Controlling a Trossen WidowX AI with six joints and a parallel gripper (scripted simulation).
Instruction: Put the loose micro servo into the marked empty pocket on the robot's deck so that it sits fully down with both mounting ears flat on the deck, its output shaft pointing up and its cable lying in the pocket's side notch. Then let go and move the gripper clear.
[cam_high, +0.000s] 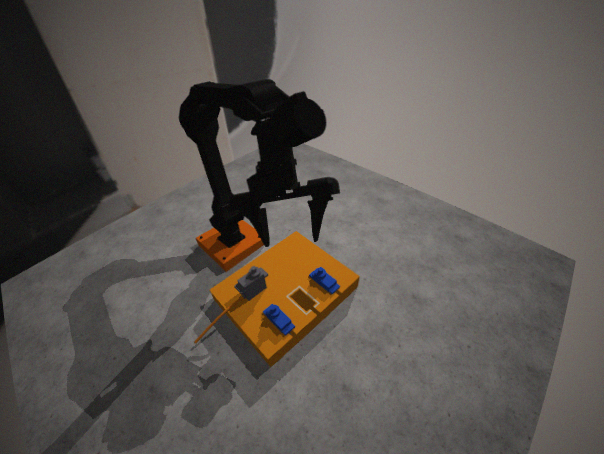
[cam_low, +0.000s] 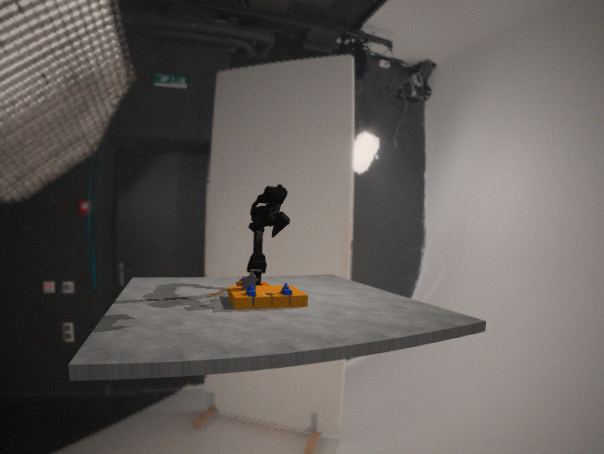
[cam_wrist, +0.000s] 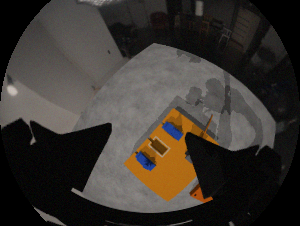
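The orange deck lies 250 mm below my gripper tip, 120 mm behind it and 40 mm to the left of it.
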